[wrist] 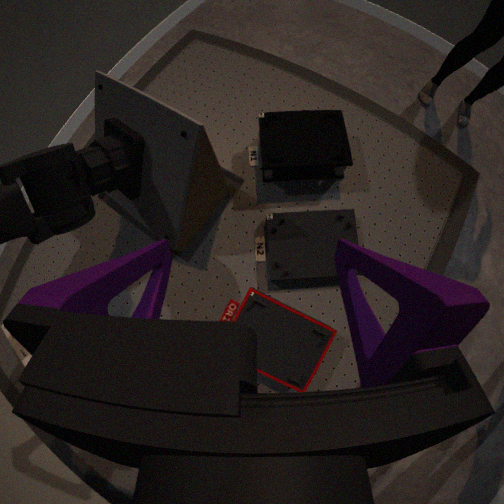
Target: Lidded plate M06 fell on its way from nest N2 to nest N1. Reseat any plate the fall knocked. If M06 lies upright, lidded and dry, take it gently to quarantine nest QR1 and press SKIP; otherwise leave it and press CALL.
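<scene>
My gripper (254, 250) is open and empty, its two purple fingers spread wide above the perforated table. Between the fingertips lies the grey nest labelled N2 (310, 247), with nothing on it. Beyond it a black plate (304, 142) sits on the nest labelled N1 (300, 176); I cannot read any marking on the plate. Nearest to me is a red-outlined nest with a red label (287, 340), turned at an angle and with nothing on it, partly hidden by my gripper body. No fallen plate and no buttons are in view.
The arm's grey base plate and dark link (150, 155) stand at the left. A raised dark rim (450, 215) borders the table at the right and back. A person's legs (465, 65) stand beyond the far right corner.
</scene>
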